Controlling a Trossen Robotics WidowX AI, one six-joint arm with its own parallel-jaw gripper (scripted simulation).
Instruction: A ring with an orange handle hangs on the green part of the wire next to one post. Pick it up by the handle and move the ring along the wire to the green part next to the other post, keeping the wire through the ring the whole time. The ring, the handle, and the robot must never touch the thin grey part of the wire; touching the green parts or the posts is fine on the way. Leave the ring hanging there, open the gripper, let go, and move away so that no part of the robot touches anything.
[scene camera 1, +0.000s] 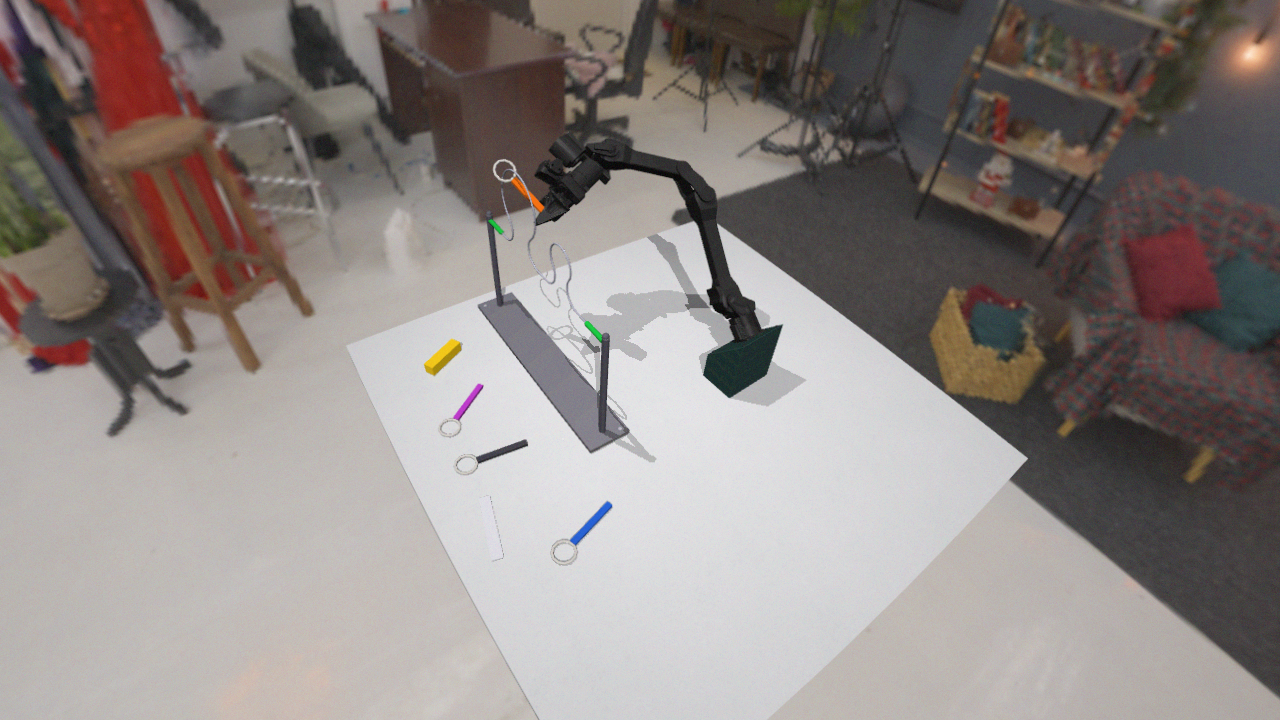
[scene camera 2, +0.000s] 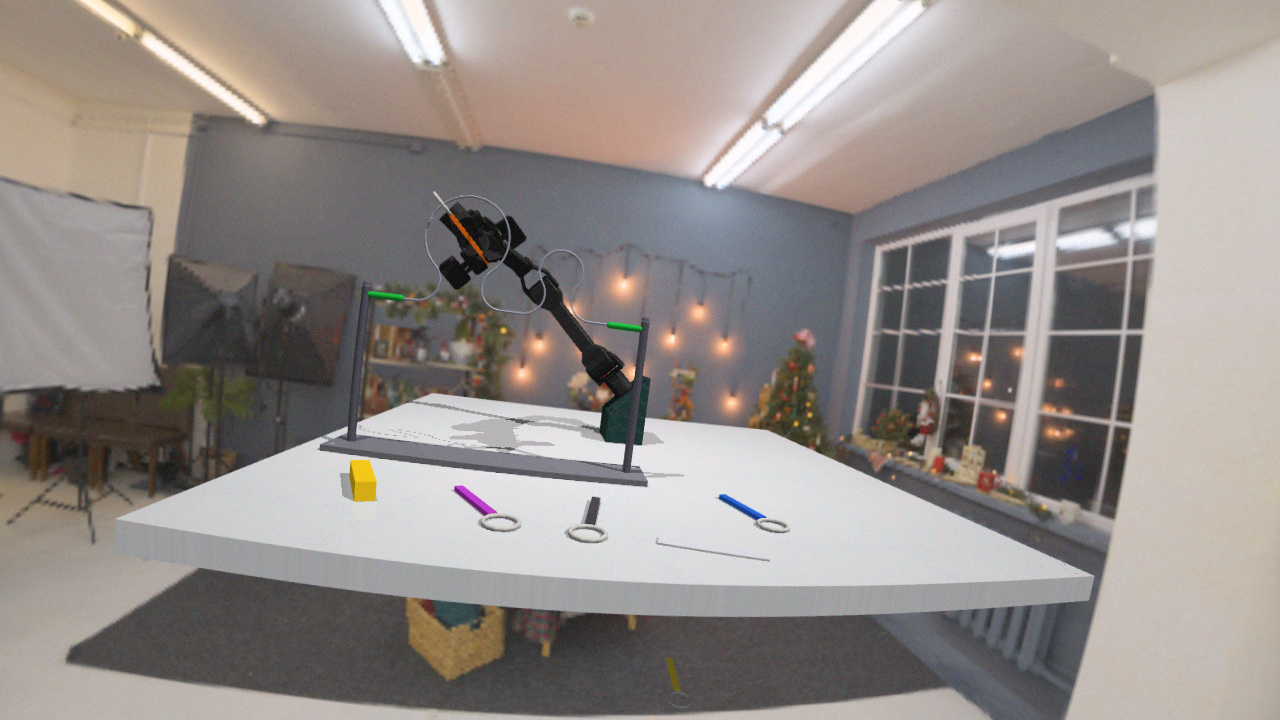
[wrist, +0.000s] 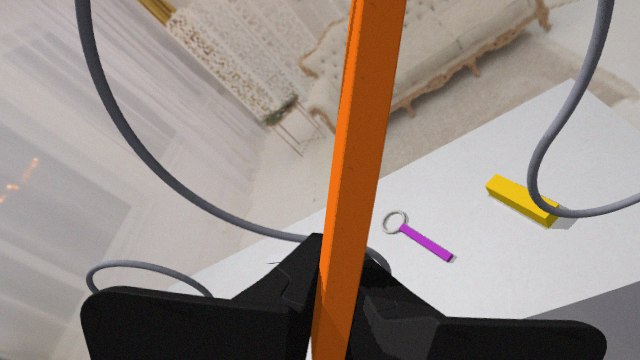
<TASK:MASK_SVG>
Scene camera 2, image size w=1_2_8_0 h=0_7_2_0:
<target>my gripper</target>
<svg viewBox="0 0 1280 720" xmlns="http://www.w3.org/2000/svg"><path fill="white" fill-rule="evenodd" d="M450 218L450 228L459 242L460 249L463 250L460 252L460 256L462 256L465 262L460 264L452 255L440 265L439 269L441 274L448 280L448 283L454 289L459 289L471 280L467 273L474 271L478 275L486 270L488 266ZM507 215L506 219L510 226L510 247L514 249L523 244L527 237L515 223L514 218ZM456 215L455 217L466 230L466 233L470 235L477 247L483 252L482 256L487 263L496 262L504 256L505 252L500 243L504 240L508 243L509 233L504 218L495 224L499 232L491 235L491 233L485 234L481 230L482 224L485 222L478 210L473 211L473 209Z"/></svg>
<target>purple-handled ring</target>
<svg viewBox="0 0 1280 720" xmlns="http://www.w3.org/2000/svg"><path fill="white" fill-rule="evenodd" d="M454 486L455 492L459 496L463 497L484 515L480 520L483 527L507 532L521 526L521 520L516 516L497 513L484 503L483 500L465 488L464 485ZM485 521L489 518L502 517L513 520L516 524L507 527L497 527L489 525Z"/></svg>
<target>yellow block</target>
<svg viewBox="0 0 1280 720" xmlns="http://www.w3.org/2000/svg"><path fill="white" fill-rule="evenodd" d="M351 460L349 475L354 502L376 501L377 480L370 460Z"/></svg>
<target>thin white strip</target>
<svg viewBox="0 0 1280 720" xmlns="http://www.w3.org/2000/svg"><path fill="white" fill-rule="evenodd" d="M658 545L673 548L684 548L767 562L770 560L768 552L699 543L672 537L659 536Z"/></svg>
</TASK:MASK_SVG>
